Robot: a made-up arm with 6 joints. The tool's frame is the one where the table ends. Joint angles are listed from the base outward.
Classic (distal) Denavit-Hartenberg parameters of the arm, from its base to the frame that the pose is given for. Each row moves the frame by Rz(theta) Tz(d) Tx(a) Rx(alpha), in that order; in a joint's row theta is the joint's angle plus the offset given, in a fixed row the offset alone. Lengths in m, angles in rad.
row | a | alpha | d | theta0
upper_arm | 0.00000 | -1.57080 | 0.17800 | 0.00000
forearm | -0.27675 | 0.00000 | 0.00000 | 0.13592
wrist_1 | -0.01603 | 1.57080 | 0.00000 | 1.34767
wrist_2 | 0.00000 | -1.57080 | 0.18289 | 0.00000
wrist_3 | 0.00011 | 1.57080 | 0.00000 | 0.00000
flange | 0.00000 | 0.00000 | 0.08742 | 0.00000
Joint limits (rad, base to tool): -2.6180..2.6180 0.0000..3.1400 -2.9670..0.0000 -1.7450..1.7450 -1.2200..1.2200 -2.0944..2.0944
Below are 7 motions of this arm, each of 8 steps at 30 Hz.
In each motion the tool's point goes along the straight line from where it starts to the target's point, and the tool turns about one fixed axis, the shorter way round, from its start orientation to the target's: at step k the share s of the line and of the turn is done. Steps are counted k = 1, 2, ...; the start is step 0. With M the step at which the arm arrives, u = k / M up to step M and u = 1 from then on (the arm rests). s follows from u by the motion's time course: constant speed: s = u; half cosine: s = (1 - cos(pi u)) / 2; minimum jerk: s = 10 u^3 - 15 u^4 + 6 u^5.
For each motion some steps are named. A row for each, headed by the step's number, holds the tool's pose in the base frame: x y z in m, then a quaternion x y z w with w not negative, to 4 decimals.
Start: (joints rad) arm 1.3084 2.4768 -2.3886 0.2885 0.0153 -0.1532
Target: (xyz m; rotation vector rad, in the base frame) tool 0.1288 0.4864 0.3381 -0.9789 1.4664 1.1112
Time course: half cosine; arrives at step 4
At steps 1, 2, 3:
1: 0.1313 0.4911 0.3329 -0.3972 0.5949 0.4641 0.5225
2: 0.1303 0.4892 0.3351 -0.4007 0.6002 0.4626 0.5151
3: 0.1292 0.4872 0.3372 -0.4041 0.6054 0.4610 0.5076

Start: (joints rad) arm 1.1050 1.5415 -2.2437 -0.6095 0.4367 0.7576
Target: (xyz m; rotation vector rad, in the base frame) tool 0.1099 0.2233 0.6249 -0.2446 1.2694 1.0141
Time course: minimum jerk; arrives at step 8
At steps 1, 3, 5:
1: 0.1195 0.1913 0.6290 -0.1444 0.5292 0.4514 0.7038
3: 0.1170 0.1997 0.6279 -0.1351 0.5390 0.4517 0.6980
5: 0.1126 0.2144 0.6261 -0.1189 0.5557 0.4519 0.6877

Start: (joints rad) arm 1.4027 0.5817 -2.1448 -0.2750 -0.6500 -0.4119
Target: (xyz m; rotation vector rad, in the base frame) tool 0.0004 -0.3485 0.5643 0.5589 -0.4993 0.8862
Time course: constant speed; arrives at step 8
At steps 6, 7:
6: -0.0156 -0.3335 0.5748 0.2619 -0.2392 0.3954 0.8473
7: -0.0076 -0.3410 0.5696 0.2630 -0.2375 0.4071 0.8418

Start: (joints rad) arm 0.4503 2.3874 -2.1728 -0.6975 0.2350 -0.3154
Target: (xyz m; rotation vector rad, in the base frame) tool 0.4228 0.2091 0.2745 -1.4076 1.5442 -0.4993
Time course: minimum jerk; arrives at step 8
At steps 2, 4, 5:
2: 0.4454 0.2027 0.3016 -0.5088 0.6325 -0.2164 0.5425
4: 0.4354 0.2055 0.2896 -0.5391 0.6329 -0.2113 0.5139
5: 0.4297 0.2071 0.2828 -0.5559 0.6327 -0.2083 0.4972

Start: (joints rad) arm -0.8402 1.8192 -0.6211 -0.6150 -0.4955 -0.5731
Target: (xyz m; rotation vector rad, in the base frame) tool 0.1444 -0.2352 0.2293 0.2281 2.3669 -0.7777
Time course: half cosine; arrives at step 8
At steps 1, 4, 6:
1: 0.1920 -0.1826 0.2241 -0.1769 0.8811 -0.2814 0.3364
4: 0.1691 -0.2079 0.2266 -0.0508 0.8972 -0.2905 0.3287
6: 0.1516 -0.2272 0.2285 0.0464 0.8996 -0.2943 0.3193

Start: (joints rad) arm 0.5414 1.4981 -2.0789 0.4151 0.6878 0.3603
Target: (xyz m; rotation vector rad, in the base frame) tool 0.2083 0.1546 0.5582 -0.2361 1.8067 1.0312
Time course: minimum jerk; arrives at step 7
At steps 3, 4, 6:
3: 0.1970 0.1458 0.5732 -0.0620 0.7168 0.4626 0.5180
4: 0.2017 0.1495 0.5669 -0.0769 0.7298 0.4477 0.5108
6: 0.2079 0.1543 0.5588 -0.0963 0.7461 0.4278 0.5010

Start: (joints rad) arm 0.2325 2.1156 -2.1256 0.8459 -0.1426 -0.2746
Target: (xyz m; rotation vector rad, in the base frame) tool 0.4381 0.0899 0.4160 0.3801 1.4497 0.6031
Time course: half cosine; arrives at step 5
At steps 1, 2, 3, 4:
1: 0.4310 0.0922 0.4407 0.1483 0.6223 0.2686 0.7201
2: 0.4330 0.0915 0.4339 0.1544 0.6297 0.2690 0.7123
3: 0.4354 0.0908 0.4254 0.1618 0.6387 0.2694 0.7024
4: 0.4374 0.0901 0.4186 0.1678 0.6458 0.2697 0.6943

